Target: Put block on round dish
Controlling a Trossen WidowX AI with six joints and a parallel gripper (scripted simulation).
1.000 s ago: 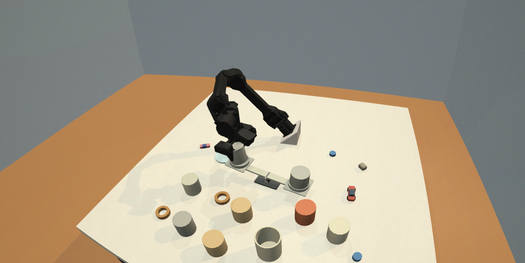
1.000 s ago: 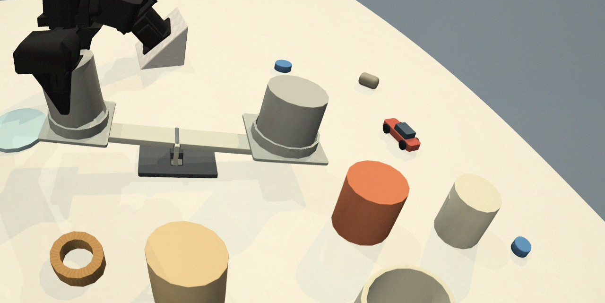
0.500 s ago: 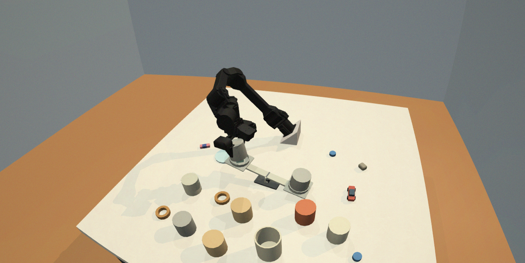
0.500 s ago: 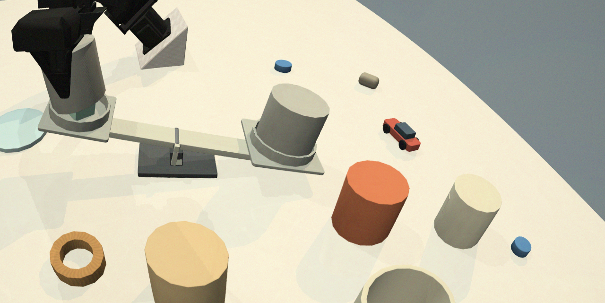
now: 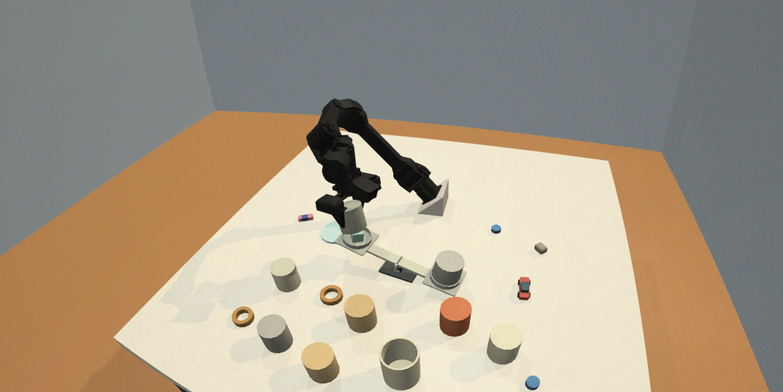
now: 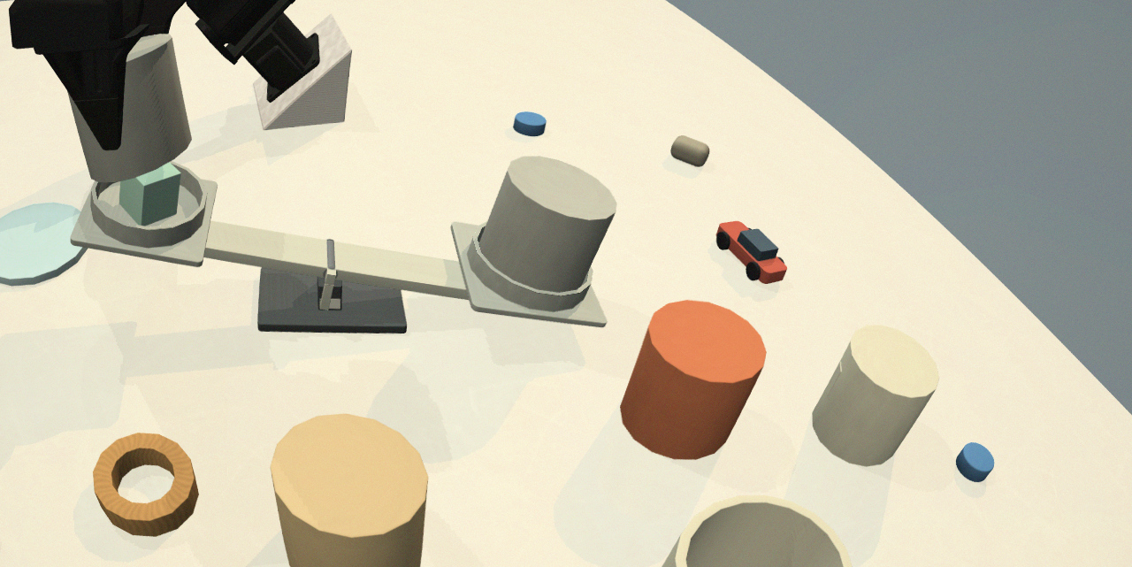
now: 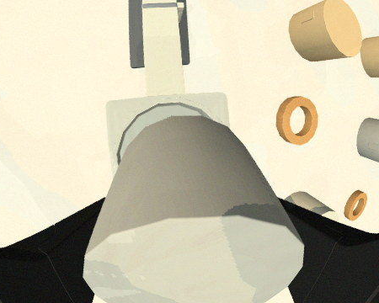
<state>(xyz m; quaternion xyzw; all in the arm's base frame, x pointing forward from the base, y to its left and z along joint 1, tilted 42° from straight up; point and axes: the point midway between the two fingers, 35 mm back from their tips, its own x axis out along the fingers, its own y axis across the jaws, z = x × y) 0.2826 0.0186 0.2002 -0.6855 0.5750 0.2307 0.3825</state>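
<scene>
My gripper tip is now 1 cm to the right of the pale green block and 4 cm above it. Round my gripper tip: toy car: 1 cm behind, 47 cm to the left, 12 cm below; then pale blue round dish: 7 cm behind, 11 cm to the right, 13 cm below; then pink-and-blue eraser: 9 cm behind, 25 cm to the right, 12 cm below.
</scene>
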